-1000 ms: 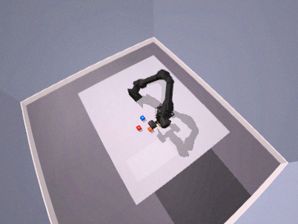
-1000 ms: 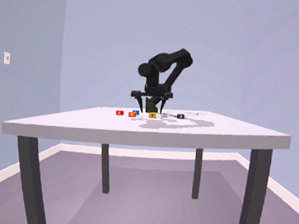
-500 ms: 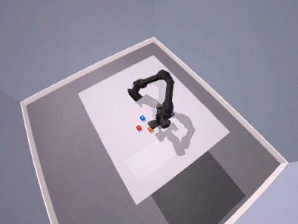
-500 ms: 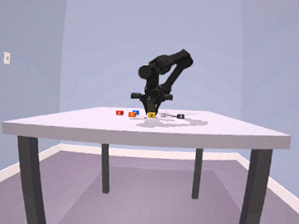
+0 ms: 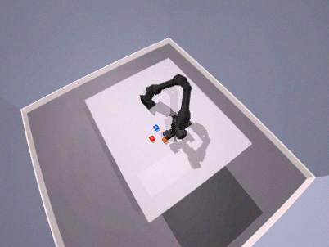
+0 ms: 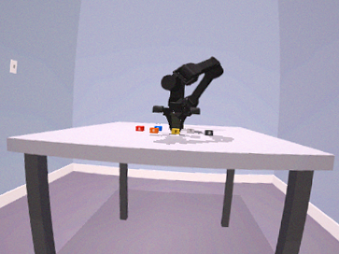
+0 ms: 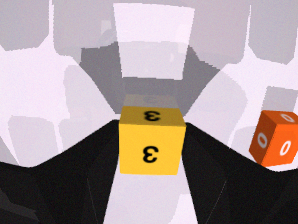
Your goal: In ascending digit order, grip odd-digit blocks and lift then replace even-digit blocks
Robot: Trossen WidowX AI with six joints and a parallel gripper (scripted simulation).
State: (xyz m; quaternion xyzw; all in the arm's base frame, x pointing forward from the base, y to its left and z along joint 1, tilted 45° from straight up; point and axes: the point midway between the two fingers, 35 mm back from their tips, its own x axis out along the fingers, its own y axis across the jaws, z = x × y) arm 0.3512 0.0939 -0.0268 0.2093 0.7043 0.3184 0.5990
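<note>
Right now the yellow block is 10 mm behind my gripper tip. Round my gripper tip: white block 90 mm behind, 50 mm to the left; then black block 130 mm to the left, 20 mm behind; then orange block 90 mm to the right.
</note>
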